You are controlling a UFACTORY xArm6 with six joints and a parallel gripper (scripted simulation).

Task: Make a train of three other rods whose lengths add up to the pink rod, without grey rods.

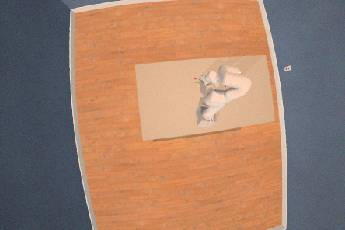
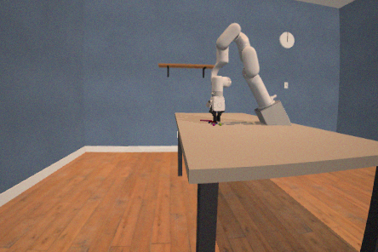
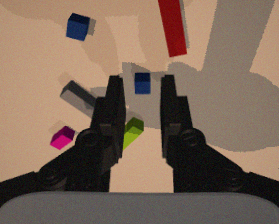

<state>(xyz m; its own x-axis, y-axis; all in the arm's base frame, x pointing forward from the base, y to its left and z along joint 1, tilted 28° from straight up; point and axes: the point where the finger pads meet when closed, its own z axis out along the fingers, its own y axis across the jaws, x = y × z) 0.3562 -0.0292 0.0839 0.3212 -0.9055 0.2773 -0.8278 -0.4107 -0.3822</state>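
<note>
The grey rod lies 3 cm to the left of my hand, 3 cm below it and 3 cm ahead of it. Also, from my hand: red rod 6 cm to the right, 3 cm below, 1 cm ahead; lime rod 6 cm to the left, 3 cm below; magenta rod 8 cm to the left, 4 cm ahead, 3 cm below.
</note>
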